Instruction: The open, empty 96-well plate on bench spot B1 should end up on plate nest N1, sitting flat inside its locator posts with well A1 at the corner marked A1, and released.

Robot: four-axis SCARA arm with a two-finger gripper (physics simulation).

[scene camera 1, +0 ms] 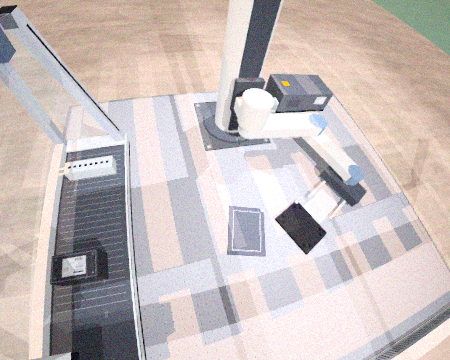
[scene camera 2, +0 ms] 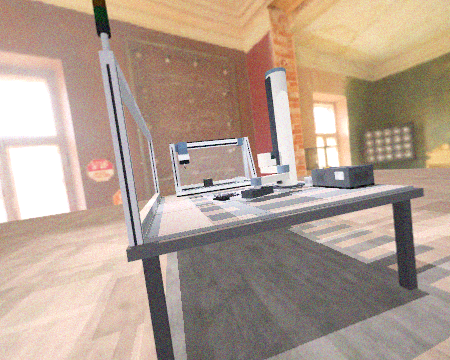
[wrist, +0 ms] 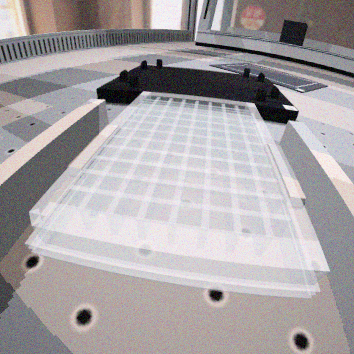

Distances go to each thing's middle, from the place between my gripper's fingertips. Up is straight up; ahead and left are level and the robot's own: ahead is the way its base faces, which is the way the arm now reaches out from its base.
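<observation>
The black plate nest N1 (wrist: 179,80) is 50 mm ahead of my hand and 100 mm to the right of it. There's a dark deck (scene camera 1: 56,317) that's 780 mm to the right of my hand, 110 mm behind it and 10 mm above it, and going by their middles, that deck is the farthest from my hand of the things named here. The dark grey box (scene camera 1: 308,87) is 610 mm behind my hand, 180 mm to the left and 50 mm above. The 96-well plate (wrist: 187,190) is 10 mm behind my hand and 20 mm to the left of it, and of the things named here it's the nearest to my hand, going by their middles.
</observation>
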